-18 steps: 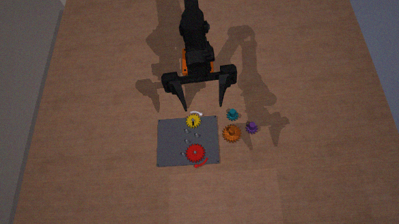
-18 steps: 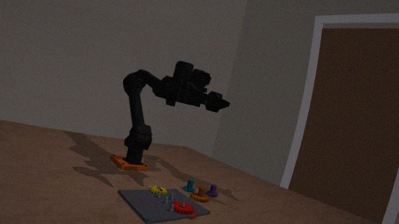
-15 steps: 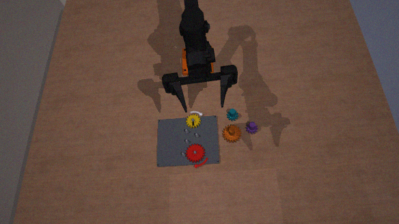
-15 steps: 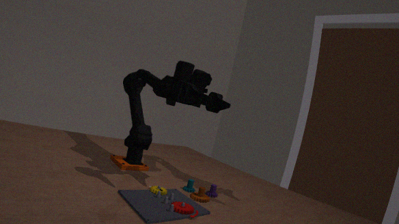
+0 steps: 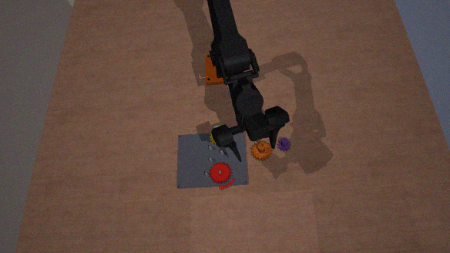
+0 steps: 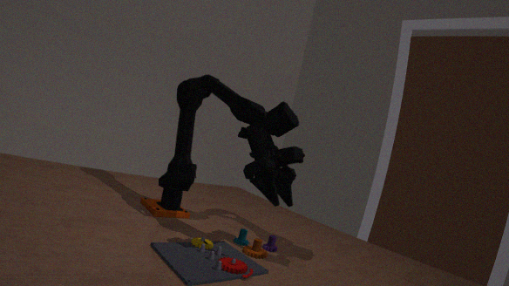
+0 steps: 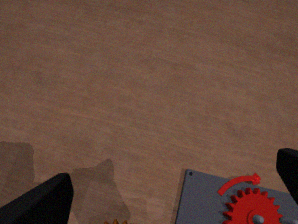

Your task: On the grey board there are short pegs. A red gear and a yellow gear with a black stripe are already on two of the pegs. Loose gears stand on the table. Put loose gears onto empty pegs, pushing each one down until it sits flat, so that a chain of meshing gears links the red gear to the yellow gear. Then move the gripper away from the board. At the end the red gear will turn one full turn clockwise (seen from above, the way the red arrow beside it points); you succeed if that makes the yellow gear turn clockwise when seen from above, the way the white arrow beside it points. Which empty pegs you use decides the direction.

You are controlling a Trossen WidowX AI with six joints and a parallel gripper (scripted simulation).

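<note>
My gripper tip is 140 mm above the orange gear, 60 mm past it and 20 mm to the right of it. The rest, counted from my gripper tip: red arrow (150 mm below, 100 mm to the right, 30 mm ahead); red gear (140 mm below, 110 mm to the right, 10 mm behind); purple gear (140 mm below, 90 mm to the left, 70 mm behind).
</note>
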